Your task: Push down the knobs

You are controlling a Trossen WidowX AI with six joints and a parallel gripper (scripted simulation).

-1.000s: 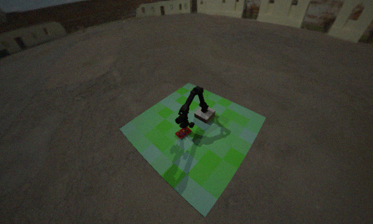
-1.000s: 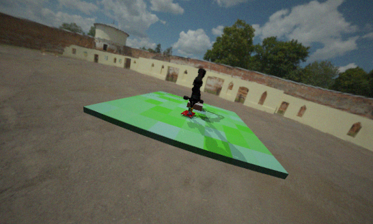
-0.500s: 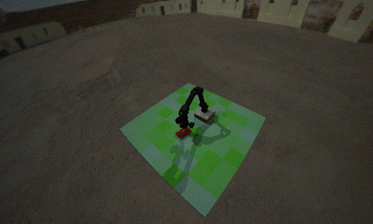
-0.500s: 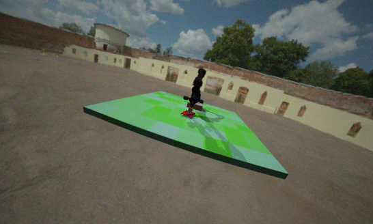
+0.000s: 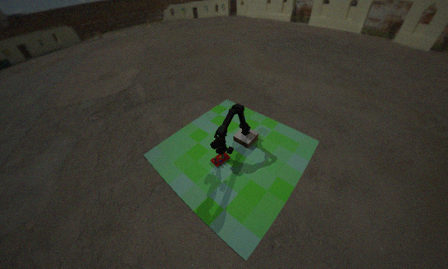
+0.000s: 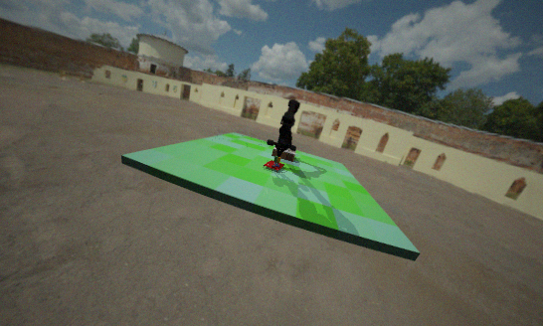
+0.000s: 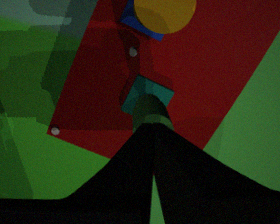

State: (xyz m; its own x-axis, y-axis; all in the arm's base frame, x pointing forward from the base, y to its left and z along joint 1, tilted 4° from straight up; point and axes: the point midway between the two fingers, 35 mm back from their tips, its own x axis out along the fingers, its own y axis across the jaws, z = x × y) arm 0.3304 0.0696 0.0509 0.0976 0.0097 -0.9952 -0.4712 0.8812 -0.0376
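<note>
Right now my gripper tip is 20 mm above the green knob.
</note>
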